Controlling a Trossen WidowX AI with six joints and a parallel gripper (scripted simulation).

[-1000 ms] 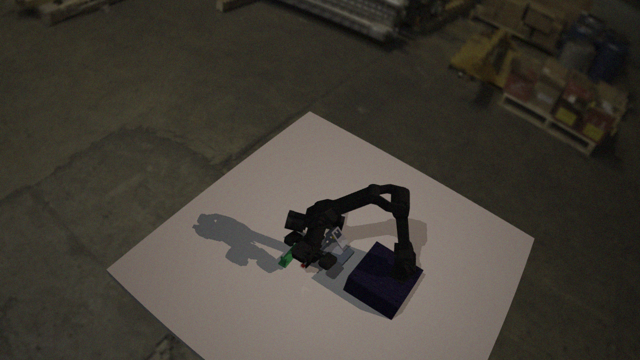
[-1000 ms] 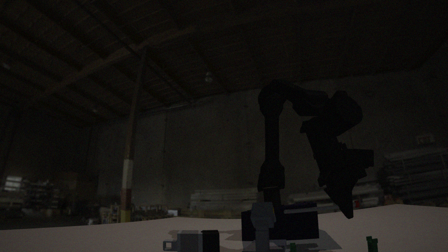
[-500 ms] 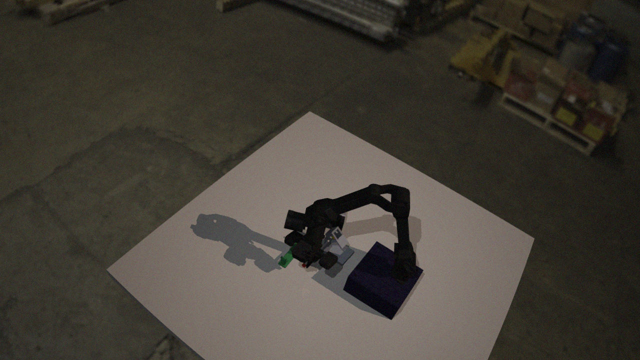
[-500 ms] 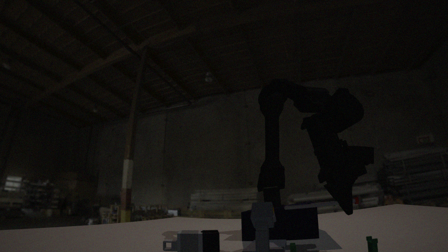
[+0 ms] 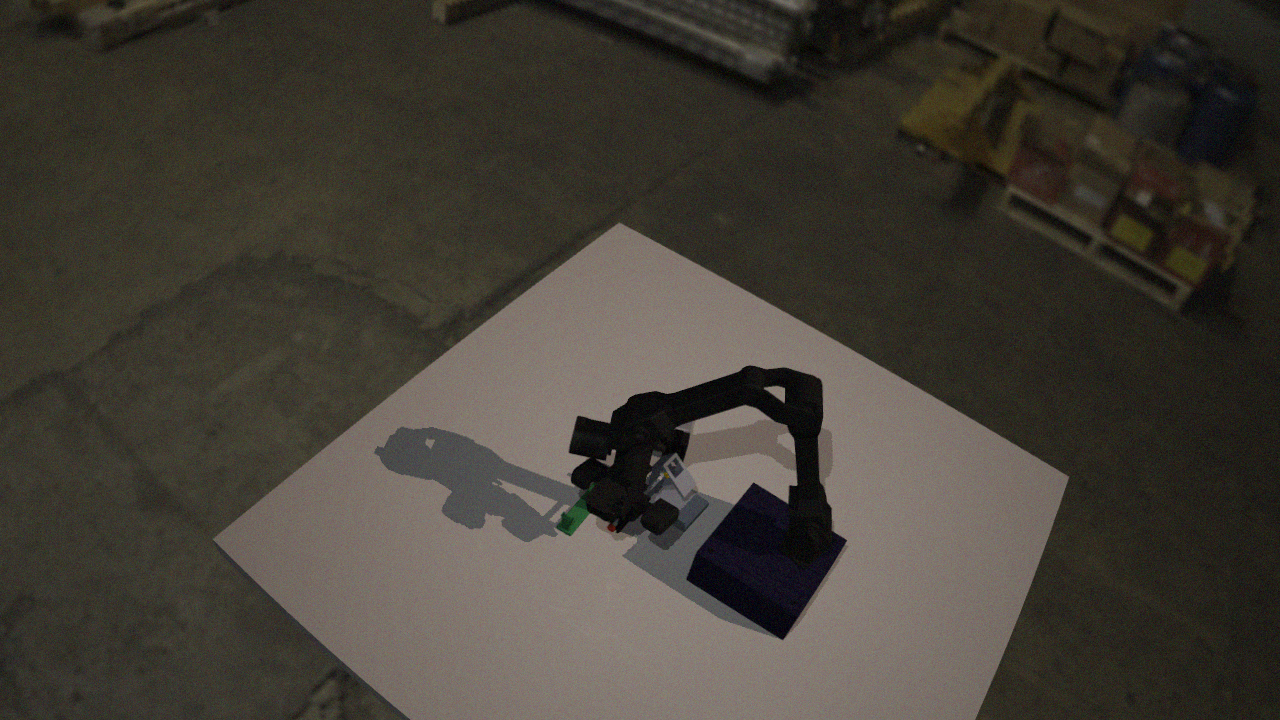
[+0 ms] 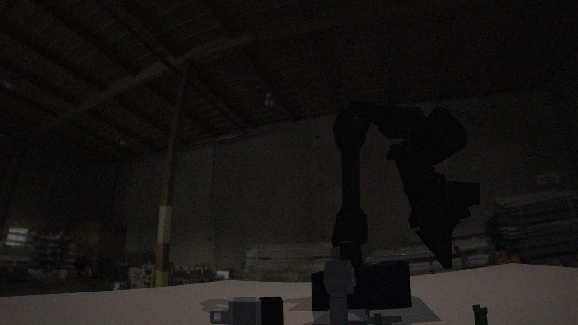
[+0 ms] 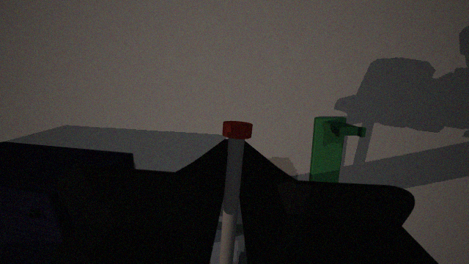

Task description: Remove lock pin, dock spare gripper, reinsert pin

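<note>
The green stand lies 110 mm ahead of my gripper tip, 30 mm to the right of it and 60 mm below it. From my gripper tip the other things lie so: grey mount 30 mm ahead, 170 mm to the right, 30 mm below; then spare gripper 120 mm ahead, 290 mm to the right, 60 mm below.
</note>
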